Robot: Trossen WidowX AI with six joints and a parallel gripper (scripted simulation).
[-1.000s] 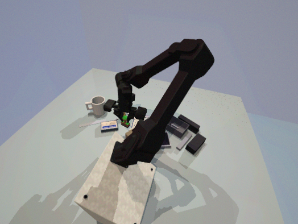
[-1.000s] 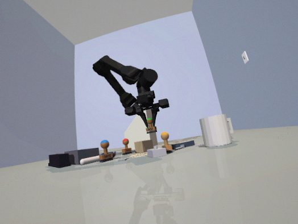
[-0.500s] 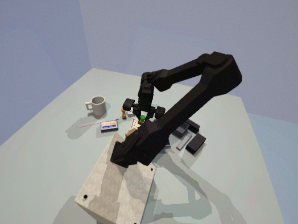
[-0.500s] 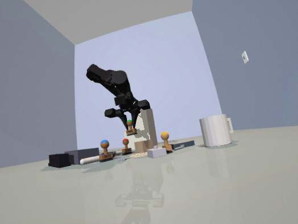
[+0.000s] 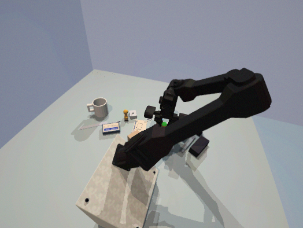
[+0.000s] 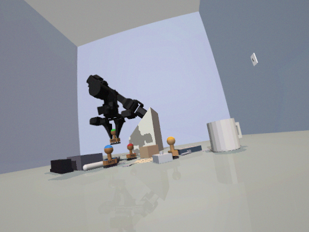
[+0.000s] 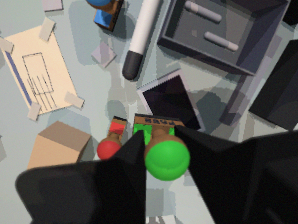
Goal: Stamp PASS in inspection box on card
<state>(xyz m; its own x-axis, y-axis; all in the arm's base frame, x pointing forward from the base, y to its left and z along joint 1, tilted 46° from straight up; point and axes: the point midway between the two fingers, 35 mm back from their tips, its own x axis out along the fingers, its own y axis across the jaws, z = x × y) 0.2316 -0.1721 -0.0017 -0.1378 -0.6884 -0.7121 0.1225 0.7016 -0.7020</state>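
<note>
The dark ink pad is 90 mm below my gripper tip, 30 mm to the right of it and 10 mm behind it. The rest, counted from my gripper tip: red-knobbed stamp 70 mm below, 50 mm to the left, 30 mm behind; then marker 80 mm below, 80 mm ahead, 10 mm to the right; then green-knobbed stamp right at my gripper tip.
</note>
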